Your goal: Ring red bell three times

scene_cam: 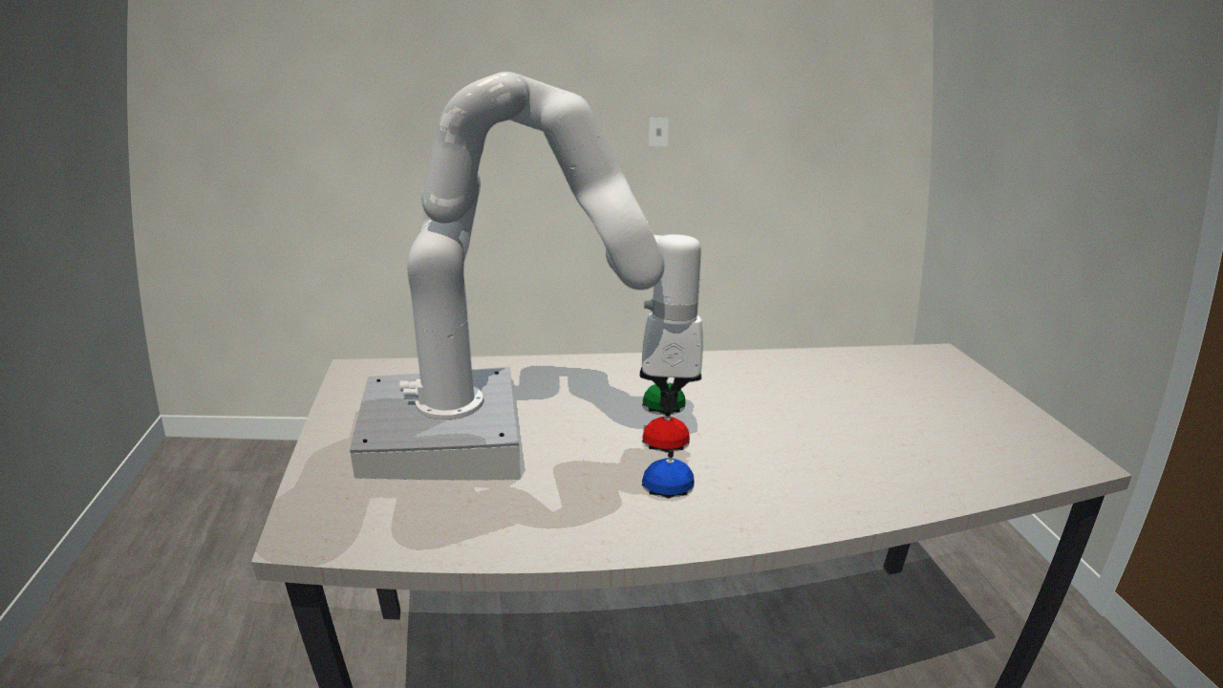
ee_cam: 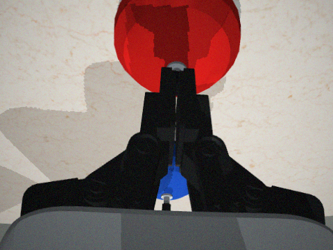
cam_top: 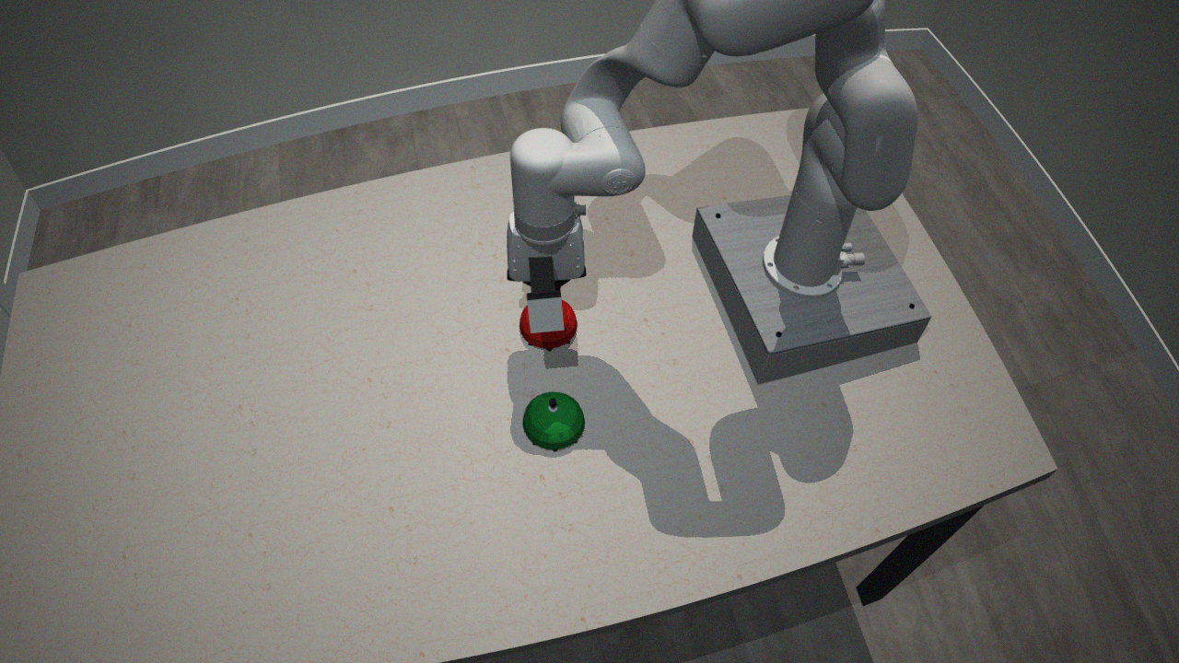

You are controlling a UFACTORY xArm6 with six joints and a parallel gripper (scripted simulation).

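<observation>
Right now my hand is 40 mm above the red bell. The rest, counted from my hand: blue bell: 10 mm behind, 160 mm to the right, 40 mm below; green bell: 10 mm ahead, 160 mm to the left, 40 mm below.
</observation>
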